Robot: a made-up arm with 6 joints.
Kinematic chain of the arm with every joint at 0, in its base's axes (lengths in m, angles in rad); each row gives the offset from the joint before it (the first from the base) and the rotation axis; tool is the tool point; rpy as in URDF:
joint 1: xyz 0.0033 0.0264 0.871 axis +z
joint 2: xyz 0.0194 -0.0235 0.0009 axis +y
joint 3: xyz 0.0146 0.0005 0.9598 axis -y
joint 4: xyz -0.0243 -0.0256 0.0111 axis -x
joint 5: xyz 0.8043 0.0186 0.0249 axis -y
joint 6: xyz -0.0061 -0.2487 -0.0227 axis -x
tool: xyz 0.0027 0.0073 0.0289 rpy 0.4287 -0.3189 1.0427
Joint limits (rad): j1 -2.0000..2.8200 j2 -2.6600..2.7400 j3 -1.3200..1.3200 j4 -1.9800..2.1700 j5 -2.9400..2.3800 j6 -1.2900..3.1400
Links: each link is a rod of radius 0.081 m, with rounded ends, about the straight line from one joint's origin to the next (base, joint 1, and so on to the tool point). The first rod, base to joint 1, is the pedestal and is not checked.
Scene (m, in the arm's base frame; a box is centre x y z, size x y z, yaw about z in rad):
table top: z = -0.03
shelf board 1: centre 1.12 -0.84 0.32 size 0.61 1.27 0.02 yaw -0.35
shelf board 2: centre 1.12 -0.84 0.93 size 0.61 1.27 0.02 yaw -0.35
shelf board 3: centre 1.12 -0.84 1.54 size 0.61 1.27 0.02 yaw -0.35
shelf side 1: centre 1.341 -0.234 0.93 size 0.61 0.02 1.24 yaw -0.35
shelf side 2: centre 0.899 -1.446 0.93 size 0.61 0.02 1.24 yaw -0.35
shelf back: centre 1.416 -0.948 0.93 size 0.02 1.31 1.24 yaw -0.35
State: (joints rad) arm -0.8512 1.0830 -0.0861 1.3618 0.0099 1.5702
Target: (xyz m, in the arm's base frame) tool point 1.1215 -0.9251 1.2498
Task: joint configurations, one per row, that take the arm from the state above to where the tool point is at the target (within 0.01 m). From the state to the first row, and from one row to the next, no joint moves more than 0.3 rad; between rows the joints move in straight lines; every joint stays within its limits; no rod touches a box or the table.
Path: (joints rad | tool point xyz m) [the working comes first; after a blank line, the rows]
Joints at the target: -0.6452 0.7930 0.1684 1.4001 0.0101 1.5671
Straight joint move there: touches shelf board 2.

1: -0.9181 1.0157 -0.2916 1.3389 0.0054 1.5711 | 0.6793 -1.0223 0.6690
2: -0.9850 0.9483 -0.4971 1.3161 0.0010 1.5721 | 0.5288 -0.9543 0.6747
3: -0.9255 0.7424 -0.5451 1.3214 -0.0030 1.5706 | 0.5781 -0.9087 0.8810
4: -0.8660 0.5365 -0.5931 1.3266 -0.0069 1.5691 | 0.5990 -0.8316 1.0749
5: -0.8065 0.3305 -0.6411 1.3319 -0.0109 1.5677 | 0.5892 -0.7308 1.2498
6: -0.7527 0.4847 -0.3712 1.3546 -0.0039 1.5675 | 0.7726 -0.8265 1.2634
7: -0.6990 0.6389 -0.1014 1.3774 0.0031 1.5673 | 0.9520 -0.8915 1.2630
8: -0.6452 0.7930 0.1684 1.4001 0.0101 1.5671 | 1.1215 -0.9250 1.2498

